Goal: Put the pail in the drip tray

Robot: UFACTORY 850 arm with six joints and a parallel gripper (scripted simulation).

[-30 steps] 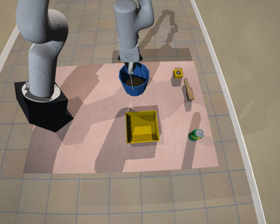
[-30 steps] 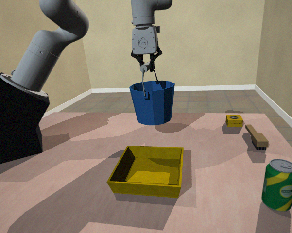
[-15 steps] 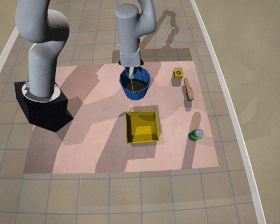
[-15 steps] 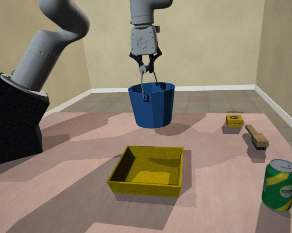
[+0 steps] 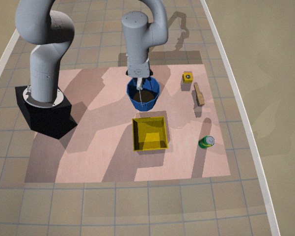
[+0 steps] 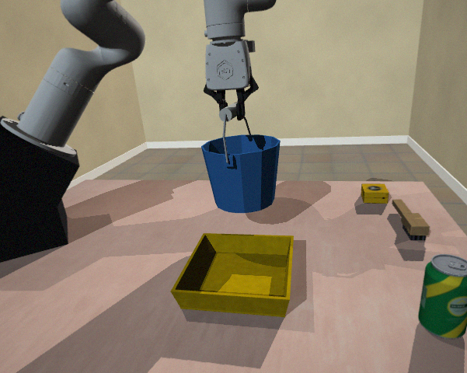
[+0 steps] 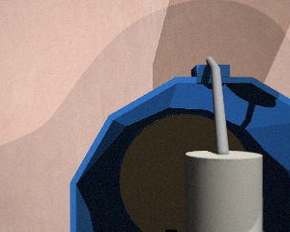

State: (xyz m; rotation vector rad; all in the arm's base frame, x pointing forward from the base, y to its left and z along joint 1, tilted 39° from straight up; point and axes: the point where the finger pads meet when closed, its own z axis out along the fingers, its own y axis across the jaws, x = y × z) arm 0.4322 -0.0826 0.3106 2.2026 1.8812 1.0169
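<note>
Right now the blue pail is 10 mm ahead of my hand and 100 mm below it. From my hand the other things lie so: yellow drip tray: 50 mm ahead, 210 mm to the right, 310 mm below; small yellow box: 360 mm ahead, 240 mm to the left, 300 mm below; pail handle: 30 mm below.
</note>
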